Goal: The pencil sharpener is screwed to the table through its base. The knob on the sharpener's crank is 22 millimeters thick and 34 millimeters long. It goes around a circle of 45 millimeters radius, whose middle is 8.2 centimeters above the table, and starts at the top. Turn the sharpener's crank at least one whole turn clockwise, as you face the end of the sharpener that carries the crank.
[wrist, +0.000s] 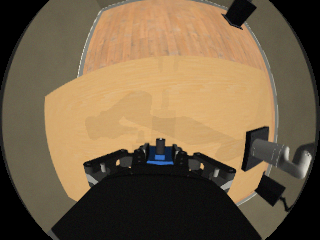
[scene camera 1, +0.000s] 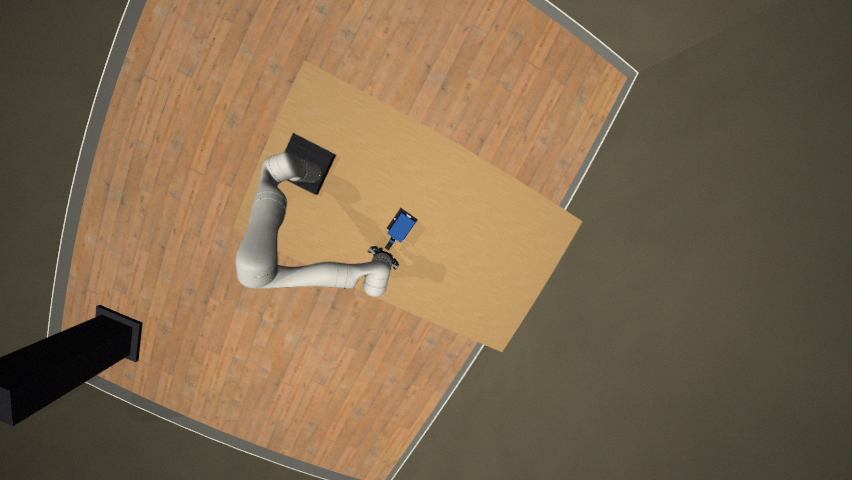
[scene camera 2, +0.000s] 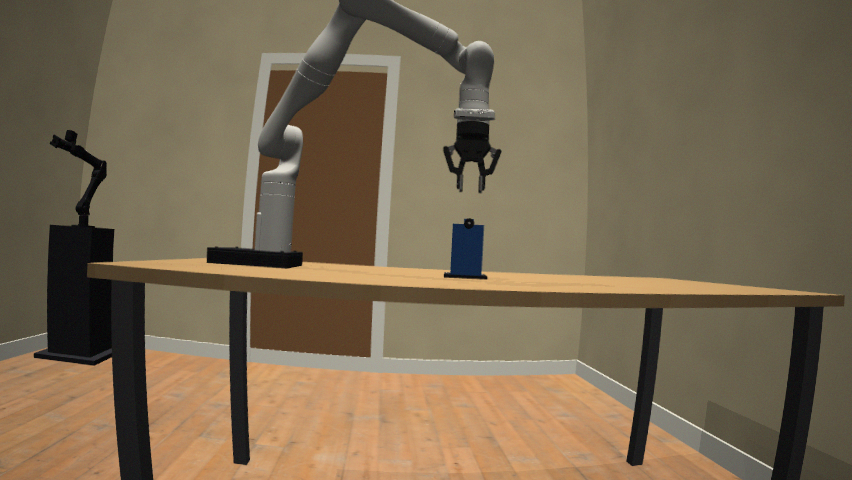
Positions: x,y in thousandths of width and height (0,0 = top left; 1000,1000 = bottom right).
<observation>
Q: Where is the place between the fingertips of my gripper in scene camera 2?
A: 552,401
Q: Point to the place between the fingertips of my gripper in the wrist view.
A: At 502,623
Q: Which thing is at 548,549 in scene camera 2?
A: A blue pencil sharpener.
</observation>
